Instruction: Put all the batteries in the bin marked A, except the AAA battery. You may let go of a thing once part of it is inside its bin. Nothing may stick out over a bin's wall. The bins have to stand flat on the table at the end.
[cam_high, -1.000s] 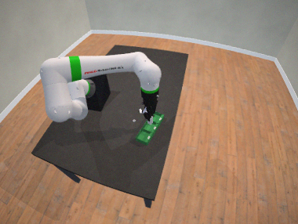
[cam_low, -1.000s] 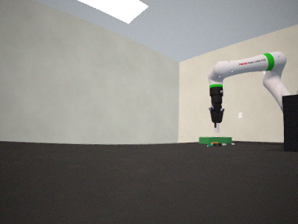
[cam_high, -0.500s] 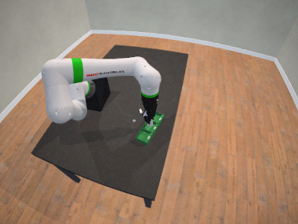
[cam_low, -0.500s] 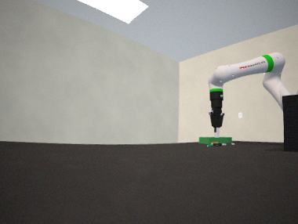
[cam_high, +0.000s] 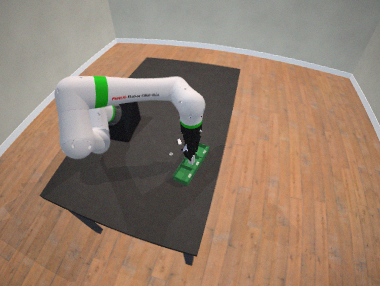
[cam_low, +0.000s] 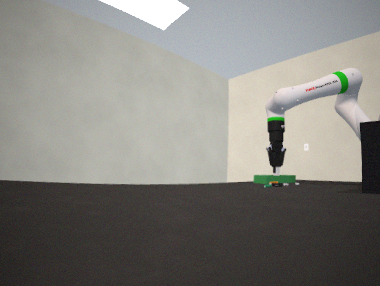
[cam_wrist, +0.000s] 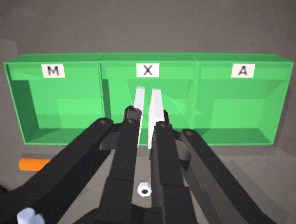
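My hand is 3 cm above the green bin. From my hand the other things lie so: white battery (12 cm behind, 13 cm to the left, 5 cm below); then orange battery (7 cm behind, 15 cm to the left, 4 cm below); then white nut (13 cm behind, 3 cm to the left, 5 cm below).
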